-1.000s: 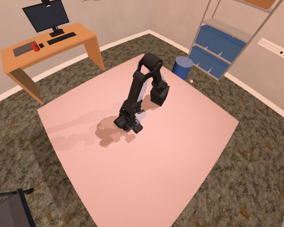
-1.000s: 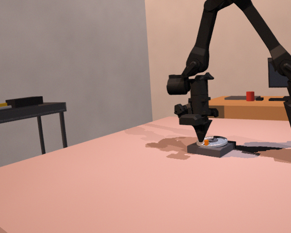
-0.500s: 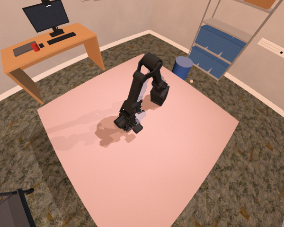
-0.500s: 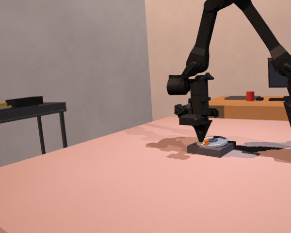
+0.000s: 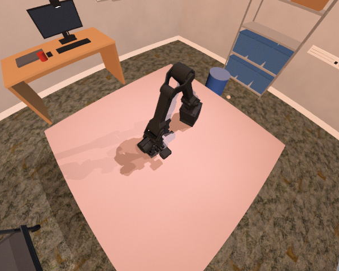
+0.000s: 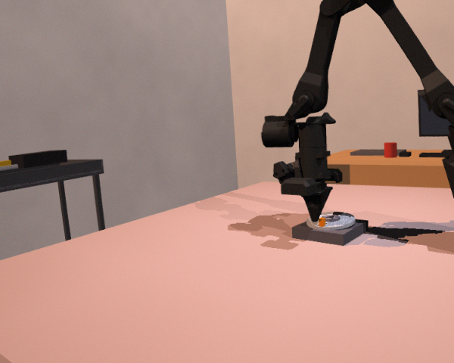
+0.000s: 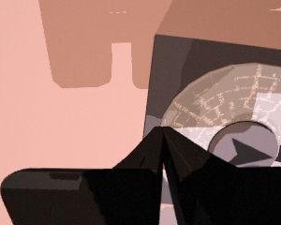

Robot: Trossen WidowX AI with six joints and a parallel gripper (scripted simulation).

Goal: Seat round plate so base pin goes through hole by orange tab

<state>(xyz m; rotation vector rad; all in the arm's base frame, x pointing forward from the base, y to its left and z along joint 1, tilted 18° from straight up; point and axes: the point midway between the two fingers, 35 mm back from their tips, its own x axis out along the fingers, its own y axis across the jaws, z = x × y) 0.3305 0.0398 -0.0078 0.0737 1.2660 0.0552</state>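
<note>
Now: hand 50 mm to the left of the round hub, 40 mm above it and 20 mm past it. The rest, counted from my hand: dark square base (60 mm below, 50 mm to the right, 20 mm behind); yellow pin (80 mm to the right, 50 mm below, 20 mm behind).
</note>
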